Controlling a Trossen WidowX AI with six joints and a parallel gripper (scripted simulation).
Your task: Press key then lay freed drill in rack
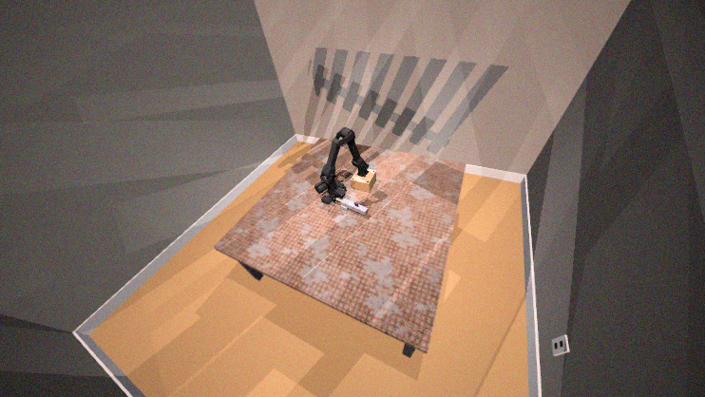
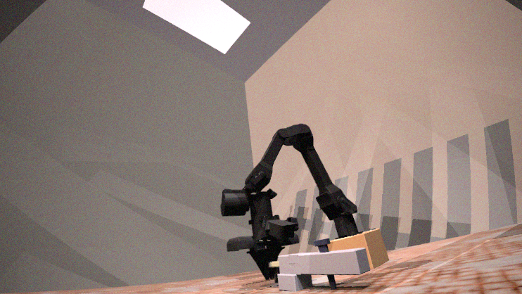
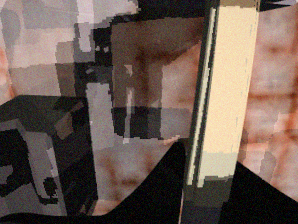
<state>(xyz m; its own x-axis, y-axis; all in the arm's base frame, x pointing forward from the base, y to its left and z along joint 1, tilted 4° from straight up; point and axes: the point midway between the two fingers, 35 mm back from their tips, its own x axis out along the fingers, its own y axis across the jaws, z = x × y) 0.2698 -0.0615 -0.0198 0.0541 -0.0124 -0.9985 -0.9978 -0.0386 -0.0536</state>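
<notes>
Now: the drill 4 cm to the left of my gripper tip and 3 cm above it. Round my gripper tip: dark key: 1 cm behind, 17 cm to the left, 4 cm above; dark block: 7 cm behind, 2 cm to the right; grey block: 15 cm to the left, 2 cm above.
</notes>
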